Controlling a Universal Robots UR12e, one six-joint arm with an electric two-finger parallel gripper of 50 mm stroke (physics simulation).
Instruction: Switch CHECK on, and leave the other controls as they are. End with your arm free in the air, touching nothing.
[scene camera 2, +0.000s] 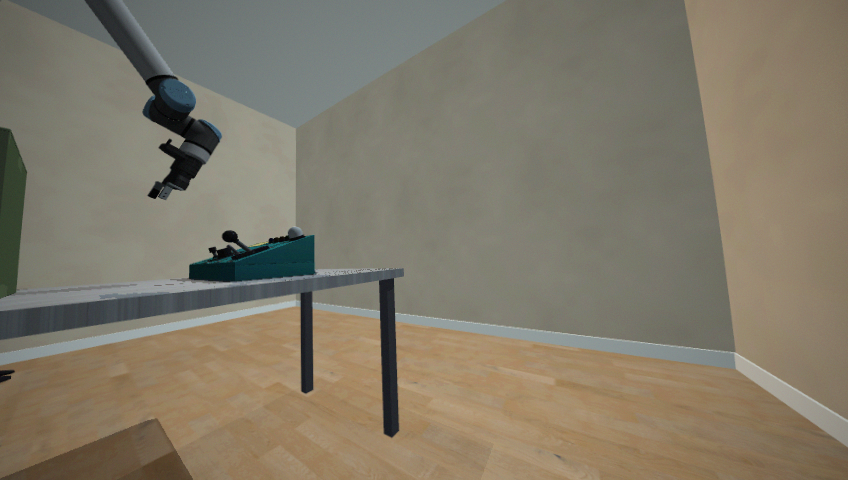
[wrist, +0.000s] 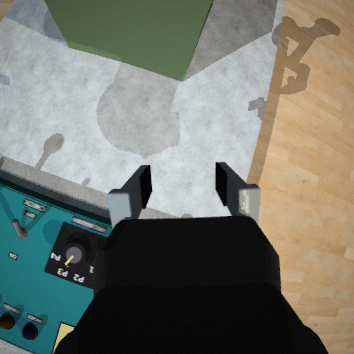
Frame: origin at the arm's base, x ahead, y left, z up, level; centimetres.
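Where they show: gripper, between the fingertips: (scene camera 2: 156, 198) (wrist: 182, 176).
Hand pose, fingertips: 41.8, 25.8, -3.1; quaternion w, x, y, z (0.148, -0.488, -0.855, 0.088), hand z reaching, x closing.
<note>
Things, the pixels of their top centre, and the offset from my fingertips, as dx, dy, dz. "spot": a spot on its surface instead.
- CHECK toggle switch, centre of its top: (wrist: 11, 229) +20.0, -20.2, -18.6
- plate, a spot on its surface: (wrist: 13, 256) spot: +25.8, -19.0, -20.9
- rotary knob, centre of its top: (wrist: 72, 255) +18.5, -8.2, -19.0
- black ball lever, centre of its top: (scene camera 2: 230, 230) +17.2, -32.8, -14.8
- white dome, a spot on its surface: (scene camera 2: 295, 231) spot: +37.2, -33.0, -14.1
The teal control panel (scene camera 2: 273, 261) (wrist: 37, 270) stands on the table; in the wrist view part of it shows at the lower left. The CHECK toggle switch (wrist: 19, 229) is a small grey lever between its upper small plates and the ON plate (wrist: 13, 256); which way it is thrown I cannot tell. My gripper (scene camera 2: 158, 193) (wrist: 182, 176) is open and empty, high in the air above and in front of the panel's low edge, touching nothing. In the wrist view it is to the right of the toggle, and its body hides part of the panel.
A rotary knob (wrist: 74, 255) points near P3. Round buttons (wrist: 7, 320) (wrist: 30, 330) sit lower on the panel. A black ball lever (scene camera 2: 230, 236) and a white dome (scene camera 2: 295, 231) rise from it. A tall green block (scene camera 2: 10, 220) (wrist: 135, 35) stands on the table (scene camera 2: 357, 276).
</note>
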